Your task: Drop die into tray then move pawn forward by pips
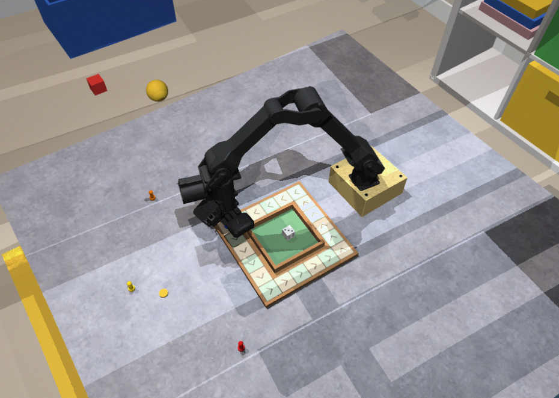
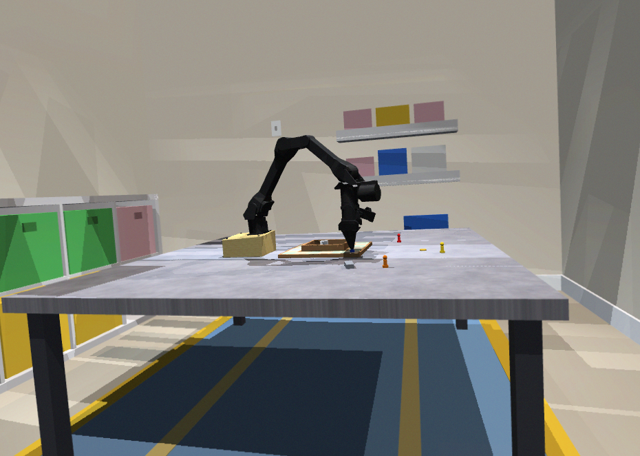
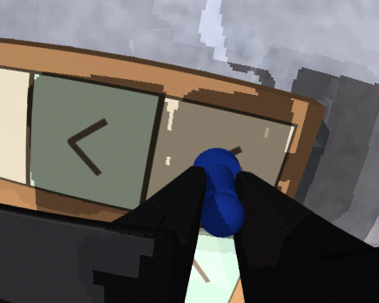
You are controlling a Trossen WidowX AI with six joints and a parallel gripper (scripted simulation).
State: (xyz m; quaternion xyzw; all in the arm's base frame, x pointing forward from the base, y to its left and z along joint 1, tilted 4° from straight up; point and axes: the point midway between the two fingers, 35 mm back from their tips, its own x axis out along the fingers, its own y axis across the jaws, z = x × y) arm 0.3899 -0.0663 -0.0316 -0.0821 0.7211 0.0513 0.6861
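My gripper tip is 120 mm past the green dice tray, 100 mm to the right of it and 20 mm above it. The rest, counted from my gripper tip: small grey block (50 mm ahead, 190 mm to the right, 20 mm below); blue pawn (10 mm above); white die (140 mm behind, 100 mm to the left).
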